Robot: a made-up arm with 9 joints.
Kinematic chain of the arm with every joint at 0, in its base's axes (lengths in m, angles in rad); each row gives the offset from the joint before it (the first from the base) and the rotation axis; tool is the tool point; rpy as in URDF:
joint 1: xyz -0.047 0 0.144 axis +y
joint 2: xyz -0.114 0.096 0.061 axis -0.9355 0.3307 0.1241
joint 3: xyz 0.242 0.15 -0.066 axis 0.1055 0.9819 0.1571
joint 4: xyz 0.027 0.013 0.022 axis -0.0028 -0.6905 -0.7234
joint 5: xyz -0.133 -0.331 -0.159 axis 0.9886 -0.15 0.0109
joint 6: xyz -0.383 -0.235 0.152 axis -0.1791 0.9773 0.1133
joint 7: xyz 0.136 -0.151 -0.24 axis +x
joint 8: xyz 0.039 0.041 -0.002 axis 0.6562 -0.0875 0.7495
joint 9: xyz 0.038 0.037 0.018 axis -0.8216 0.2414 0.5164
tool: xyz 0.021 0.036 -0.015 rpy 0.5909 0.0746 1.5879
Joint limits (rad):
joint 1: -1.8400..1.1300
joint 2: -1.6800..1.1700
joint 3: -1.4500..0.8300
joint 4: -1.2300..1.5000
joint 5: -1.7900..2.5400
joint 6: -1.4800..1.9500
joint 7: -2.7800..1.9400
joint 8: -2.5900..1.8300
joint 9: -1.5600..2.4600
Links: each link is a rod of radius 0.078 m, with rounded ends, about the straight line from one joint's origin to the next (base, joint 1, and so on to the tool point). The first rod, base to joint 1, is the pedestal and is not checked.
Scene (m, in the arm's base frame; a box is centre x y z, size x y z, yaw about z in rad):
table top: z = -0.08
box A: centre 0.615 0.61 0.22 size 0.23 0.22 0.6 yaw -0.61
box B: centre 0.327 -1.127 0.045 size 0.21 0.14 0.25 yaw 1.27
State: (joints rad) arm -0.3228 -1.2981 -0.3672 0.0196 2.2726 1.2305 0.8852 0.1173 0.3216
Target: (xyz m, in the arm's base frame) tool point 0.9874 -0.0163 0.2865
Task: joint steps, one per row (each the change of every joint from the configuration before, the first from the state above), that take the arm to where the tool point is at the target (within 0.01 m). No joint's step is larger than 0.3 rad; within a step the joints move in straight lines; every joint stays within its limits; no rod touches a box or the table.
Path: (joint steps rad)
1: -0.1095 -0.1273 -0.1911 0.0689 0.0186 -0.0229 -0.0075 0.2548 -0.1400
2: -0.1094 -0.1273 -0.1912 0.0690 0.0185 -0.0229 -0.0076 0.2548 -0.1400
3: -0.1095 -0.1273 -0.1911 0.0689 0.0186 -0.0228 -0.0075 0.2548 -0.1400
4: -0.0464 0.0000 -0.1168 0.1563 0.0529 0.0960 -0.0670 0.2370 -0.1914
5: -0.0465 0.0000 -0.1169 0.1564 0.0530 0.0960 -0.0670 0.2371 -0.1913
6: -0.0465 0.0000 -0.1169 0.1563 0.0529 0.0961 -0.0670 0.2371 -0.1914
7: -0.0464 0.0000 -0.1168 0.1564 0.0529 0.0960 -0.0670 0.2371 -0.1913
8: 0.1646 0.0000 0.0183 0.0076 -0.0913 0.0542 0.0040 -0.2853 0.1834
9: 0.1647 0.0000 0.0184 0.0076 -0.0914 0.0542 0.0040 -0.2854 0.1835
10: 0.1646 0.0000 0.0184 0.0076 -0.0913 0.0541 0.0040 -0.2853 0.1835
11: 0.1646 0.0000 0.0183 0.0076 -0.0914 0.0542 0.0040 -0.2854 0.1834
12: 0.1647 0.0000 0.0184 0.0076 -0.0913 0.0542 0.0040 -0.2853 0.1835
13: 0.1646 0.0000 0.0183 0.0076 -0.0913 0.0542 0.0040 -0.2853 0.1835
14: 0.1647 0.0000 0.0184 0.0077 -0.0914 0.0541 0.0040 -0.2854 0.1834

